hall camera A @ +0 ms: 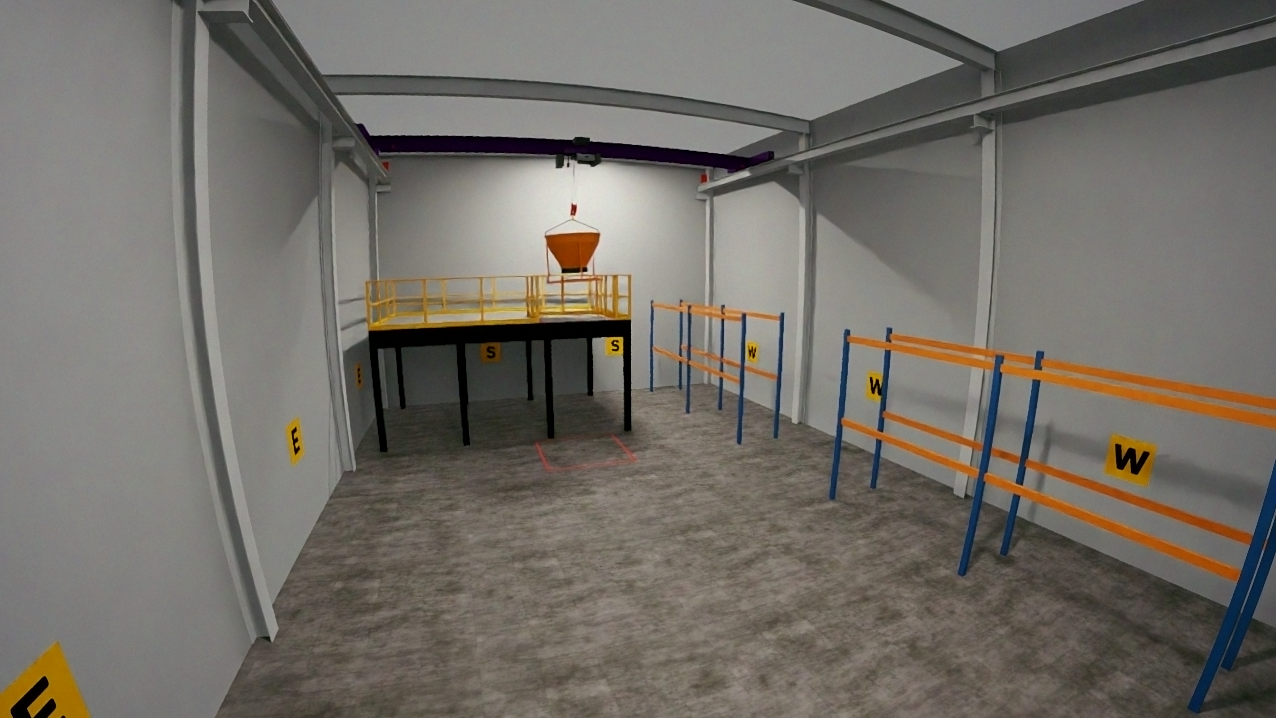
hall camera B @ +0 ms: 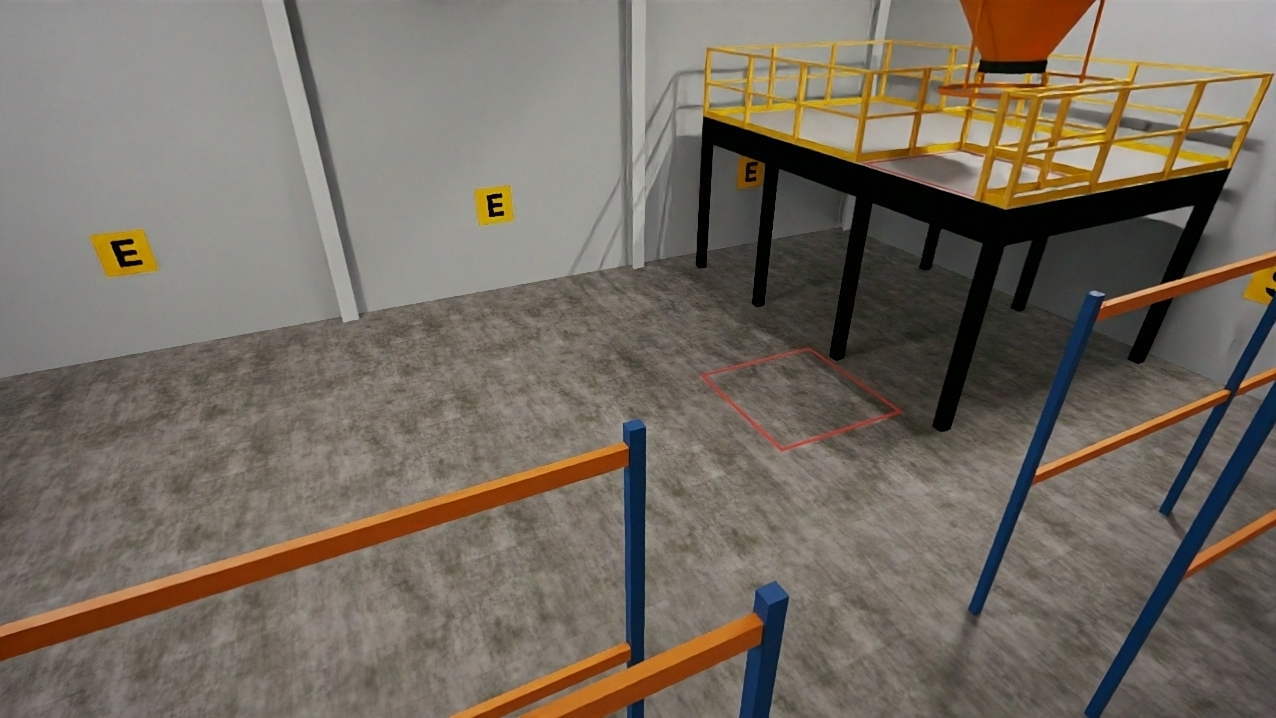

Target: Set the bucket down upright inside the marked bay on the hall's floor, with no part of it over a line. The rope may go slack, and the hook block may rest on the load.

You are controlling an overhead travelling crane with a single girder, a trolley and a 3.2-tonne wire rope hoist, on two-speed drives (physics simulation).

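The orange bucket hangs upright in the air over the right part of the platform, its base ring at about the height of the railings in the views. In the hall camera B view its top is cut off. My red hook block is above it, joined to the bucket by its bail; this is my gripper, shut on the bucket. The rope runs straight up to the trolley. The marked bay is a red outline on the hall's floor, in front of the platform's near legs.
The black platform has yellow railings and black legs beside the bay. Blue and orange racks stand along the W wall. The purple girder spans the hall above.
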